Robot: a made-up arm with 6 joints. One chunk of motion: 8 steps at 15 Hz.
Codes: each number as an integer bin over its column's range. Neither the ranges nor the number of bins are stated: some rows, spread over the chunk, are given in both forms.
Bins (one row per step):
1: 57 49 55 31 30 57
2: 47 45 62 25 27 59
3: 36 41 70 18 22 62
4: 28 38 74 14 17 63
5: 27 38 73 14 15 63
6: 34 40 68 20 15 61
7: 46 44 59 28 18 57
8: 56 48 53 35 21 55
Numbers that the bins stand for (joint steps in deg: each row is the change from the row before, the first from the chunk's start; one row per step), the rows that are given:
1: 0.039 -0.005 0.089 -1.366 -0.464 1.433
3: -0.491 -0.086 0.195 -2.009 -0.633 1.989
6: -0.541 -0.096 0.181 -1.910 -0.782 1.878
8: 0.014 -0.015 0.075 -1.168 -0.655 1.211
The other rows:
2: -0.213 -0.045 0.138 -1.663 -0.527 1.656
4: -0.693 -0.116 0.223 -2.207 -0.739 2.100
5: -0.718 -0.116 0.216 -2.207 -0.782 2.100
7: -0.238 -0.056 0.117 -1.514 -0.718 1.433

